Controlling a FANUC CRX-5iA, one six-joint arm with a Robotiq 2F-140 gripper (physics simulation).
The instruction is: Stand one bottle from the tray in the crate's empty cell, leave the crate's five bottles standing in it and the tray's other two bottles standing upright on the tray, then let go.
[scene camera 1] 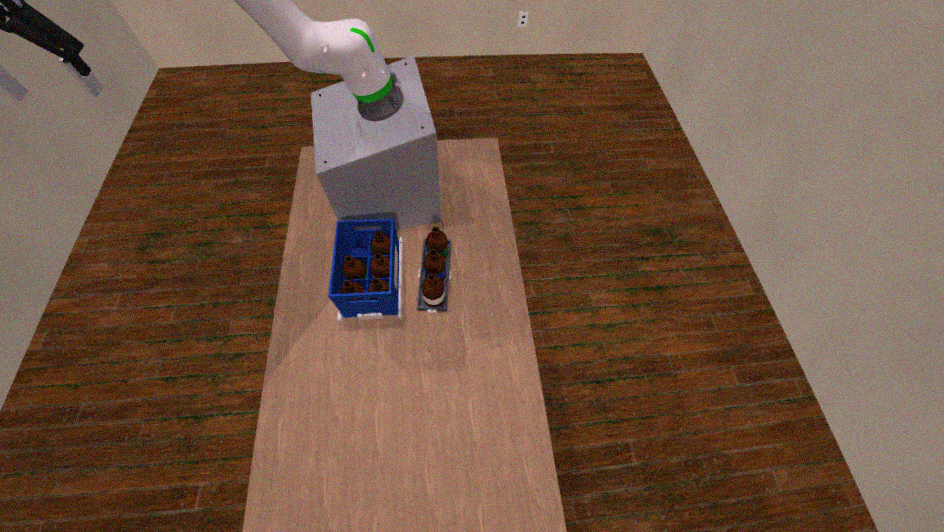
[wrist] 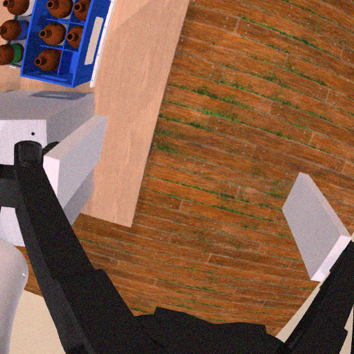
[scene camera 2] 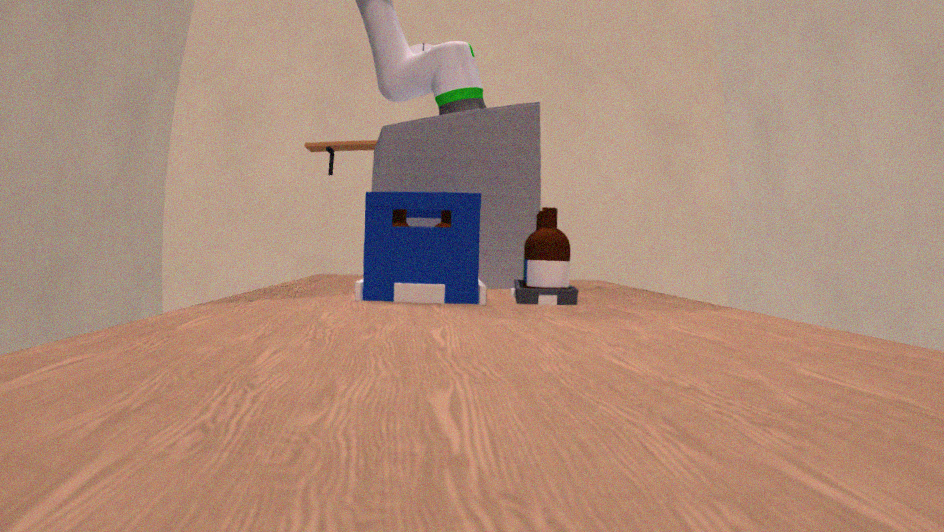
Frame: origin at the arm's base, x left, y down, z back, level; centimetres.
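Seen in the pictures: gripper, fingertip midpoint: point(scene camera 1: 60, 94); arm's base at its link origin: point(scene camera 1: 381, 103).
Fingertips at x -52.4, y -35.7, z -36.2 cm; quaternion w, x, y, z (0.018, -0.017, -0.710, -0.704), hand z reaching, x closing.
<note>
Pixels of each thing's top centre, then the offset from my fingertips to it. Level surfaces: height alone.
- blue crate at its top centre: point(scene camera 2: 425, 198) point(scene camera 1: 362, 255) dz -4.3, dx +41.5, dy +59.3 cm
- dark tray at its top centre: point(scene camera 2: 542, 283) point(scene camera 1: 434, 272) dz -5.2, dx +63.5, dy +74.3 cm
- white-labelled at its top centre: point(scene camera 2: 549, 208) point(scene camera 1: 431, 277) dz -14.0, dx +62.4, dy +60.8 cm
- blue-labelled at its top centre: point(scene camera 1: 433, 252) dz -5.0, dx +63.8, dy +60.8 cm
- green-labelled at its top centre: point(scene camera 1: 435, 229) dz +3.7, dx +65.4, dy +60.8 cm
- wooden table at its surface level: dy +76.8 cm
The blue crate point(scene camera 1: 365, 307) point(scene camera 2: 423, 257) point(wrist: 50, 81) stands on the table with five brown bottles upright in it. Its empty cell point(scene camera 1: 360, 245) point(wrist: 67, 67) is the rear left one in scene camera 1. The dark tray point(scene camera 1: 446, 280) point(scene camera 2: 522, 295) stands beside it. Three bottles stand upright on the tray: white-labelled point(scene camera 1: 432, 290) point(scene camera 2: 547, 254), blue-labelled point(scene camera 1: 434, 262) point(wrist: 11, 30) and green-labelled point(scene camera 1: 436, 239) point(wrist: 9, 54). My gripper point(scene camera 1: 52, 83) point(wrist: 200, 165) is wide open and empty, far from crate and tray, off to the left in scene camera 1; it does not show in scene camera 2.
The grey pedestal point(scene camera 1: 383, 178) point(scene camera 2: 462, 158) point(wrist: 70, 107) stands right behind the crate and carries the white arm point(scene camera 1: 330, 46) point(scene camera 2: 403, 72). The wooden table point(scene camera 1: 409, 409) point(scene camera 2: 449, 396) point(wrist: 130, 75) ends above the plank floor point(wrist: 225, 150). A shelf point(scene camera 2: 343, 145) is on the back wall.
</note>
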